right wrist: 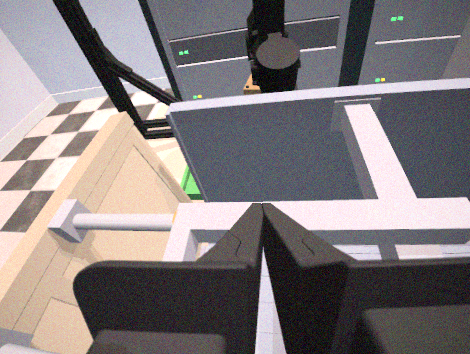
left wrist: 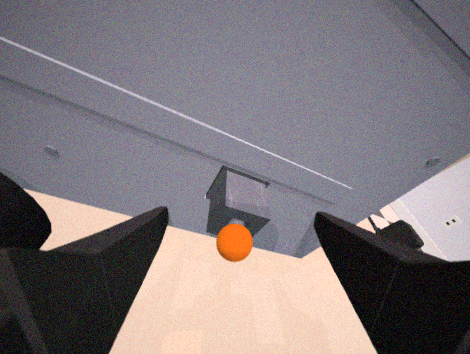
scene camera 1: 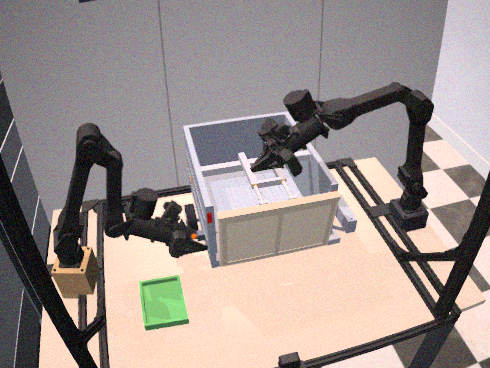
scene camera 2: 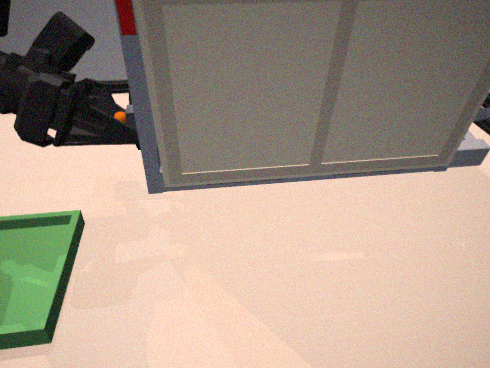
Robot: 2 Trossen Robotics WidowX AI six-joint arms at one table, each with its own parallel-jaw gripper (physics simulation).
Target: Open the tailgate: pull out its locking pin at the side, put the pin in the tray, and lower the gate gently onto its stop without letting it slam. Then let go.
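Places are measured from the left arm's base along level axes (x ahead, y left, z up), in millimetres.
Pixels of known places: left gripper, between the fingertips: [scene camera 1: 205, 242]; right gripper, between the fingertips: [right wrist: 260, 211] [scene camera 1: 251, 170]; left arm's base, origin of its link: [scene camera 1: 71, 259]; right arm's base, origin of its link: [scene camera 1: 409, 206].
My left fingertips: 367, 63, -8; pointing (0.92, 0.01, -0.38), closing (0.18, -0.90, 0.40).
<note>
For each thing: its top centre in the pictures, then the offset to it from my left fingertips, as dx, dy, dz. "spot": a spot on its surface instead.
- locking pin's orange ball head, centre of its top: [left wrist: 242, 233] [scene camera 2: 119, 112] [scene camera 1: 193, 234] -29, +7, +23
- grey block, a spot on its surface: [left wrist: 245, 192] spot: -12, +11, +27
- green tray, centre of its top: [scene camera 2: 3, 265] [scene camera 1: 162, 299] -120, -130, -79
- white frame, a spot on its surface: [right wrist: 320, 212] [scene camera 1: 247, 166] spot: +118, +74, +187
- white rod, centre of its top: [right wrist: 169, 213] +134, -1, +189
- grey beam, a spot on its surface: [scene camera 1: 345, 215] spot: +351, -58, +122
The locking pin's orange ball head [scene camera 1: 194, 236] [scene camera 2: 120, 116] [left wrist: 234, 242] sticks out of a grey block [left wrist: 245, 192] on the side of the box. My left gripper [left wrist: 242, 216] is open, with one finger on each side of the ball and block, touching neither in the left wrist view. The beige tailgate [scene camera 1: 277, 230] [scene camera 2: 250, 85] [right wrist: 100, 180] stands upright and closed at the front of the box. My right gripper [scene camera 1: 254, 169] [right wrist: 260, 211] is shut and empty, above the white frame inside the box, behind the gate. The green tray [scene camera 1: 164, 302] [scene camera 2: 35, 280] lies on the table, with no pin in it.
The grey box's side wall [scene camera 1: 199, 185] [left wrist: 280, 90] rises beside my left gripper. A white frame [scene camera 1: 247, 170] [right wrist: 320, 212] spans the inside of the box, and a white rod [right wrist: 122, 221] runs from it to a block on the gate. A grey beam [scene camera 1: 345, 215] juts out at the box's right.
</note>
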